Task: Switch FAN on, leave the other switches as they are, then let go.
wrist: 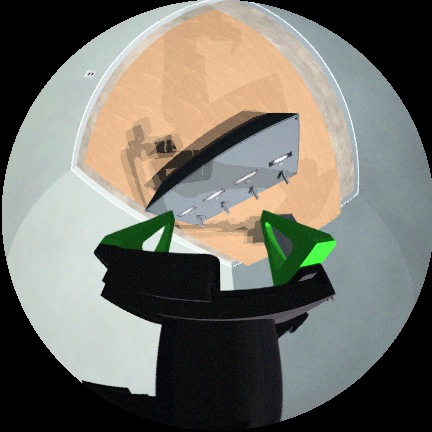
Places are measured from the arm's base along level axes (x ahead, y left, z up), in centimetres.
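Pixels of known places: gripper, fingertip midpoint: (217, 214).
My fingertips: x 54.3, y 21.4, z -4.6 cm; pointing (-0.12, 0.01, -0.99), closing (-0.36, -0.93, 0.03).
Behind a point stands the place of what it marks.
A grey switch panel (235, 162) @[z -25.7, x 51.0, y 17.0 cm] with a black side stands on the wooden table, slanting from lower left to upper right. Several small metal toggle levers (200, 220) @[z -30.7, x 31.5, y 36.6 cm] (225, 206) @[z -30.9, x 34.3, y 25.0 cm] (254, 192) @[z -30.6, x 36.6, y 13.6 cm] (284, 177) @[z -30.6, x 39.0, y 2.2 cm] stick out in a row near its lower edge, each beside a pale label plate. The lettering is too small and glary to read, so I cannot tell which switch is FAN or which are on. My gripper (217, 214) @[z -4.6, x 54.3, y 21.4 cm] is open and empty. Its green fingers appear below the panel, the left tip overlapping the panel's lower left part in view. No finger visibly grips a lever.
The wooden table top (140, 95) @[z -42.2, x 83.5, y 36.8 cm] has a pale stone-like border and a white outer edge. Shadows of the arm and panel lie across it. A dark grey block (287, 218) @[z -38.7, x 7.1, y -3.0 cm] shows partly behind the right finger. A wall socket (90, 74) is at the upper left.
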